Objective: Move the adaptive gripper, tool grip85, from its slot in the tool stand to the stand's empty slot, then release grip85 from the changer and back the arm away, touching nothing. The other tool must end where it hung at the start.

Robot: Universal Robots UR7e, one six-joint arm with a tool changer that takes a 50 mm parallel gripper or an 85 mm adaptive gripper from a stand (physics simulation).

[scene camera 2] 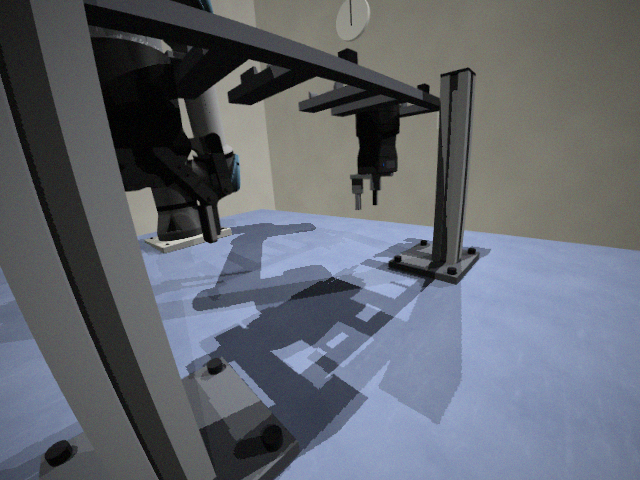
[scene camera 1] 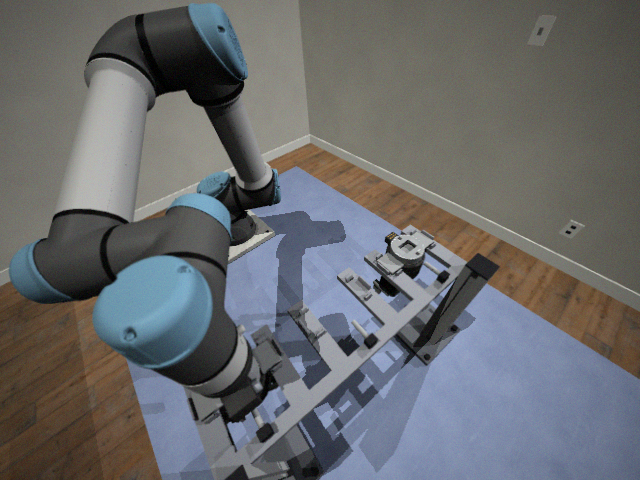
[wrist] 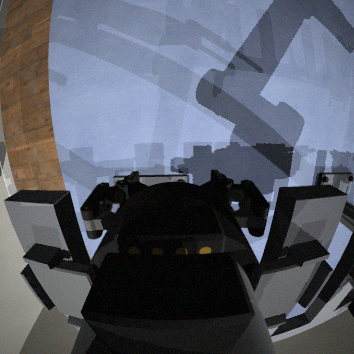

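Pixels of known places: hand, tool point: [scene camera 2: 115,35]; arm's base, link origin: [scene camera 2: 184,233] [scene camera 1: 236,231].
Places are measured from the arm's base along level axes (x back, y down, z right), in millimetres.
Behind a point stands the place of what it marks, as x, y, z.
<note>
The adaptive gripper grip85 [scene camera 2: 214,217] [wrist: 175,178] hangs upright below the arm's wrist, inside the near end slot of the tool stand [scene camera 1: 330,381] @[-643, -267, 185] [scene camera 2: 289,47] @[-652, -261, 193]. Its fingers are spread open with nothing between them; scene camera 1 mostly hides it behind the wrist. Its side plates [scene camera 1: 268,352] @[-550, -273, 218] [wrist: 59,287] @[-526, -273, 315] lie over the two slot prongs, close to their small raised blocks [wrist: 42,255] @[-508, -273, 311]; whether they touch is unclear. The middle slot, between a prong [scene camera 1: 330,348] @[-614, -267, 151] and another prong [scene camera 1: 379,307] @[-633, -267, 47], is empty. The other tool, the parallel gripper [scene camera 1: 406,250] [scene camera 2: 377,142], hangs in the far slot.
A tall post [scene camera 1: 454,304] @[-729, -179, -103] [scene camera 2: 454,165] @[-733, -163, -94] stands at the stand's far end, and a near post [scene camera 2: 103,232] @[-668, -156, 332] crosses scene camera 2. Light pegs [scene camera 1: 360,328] @[-632, -280, 102] with black ends stick out of the crossbar. The arm base [scene camera 1: 242,227] @[-62, -57, -4] [scene camera 2: 178,219] @[-53, -57, 33] stands behind the stand.
</note>
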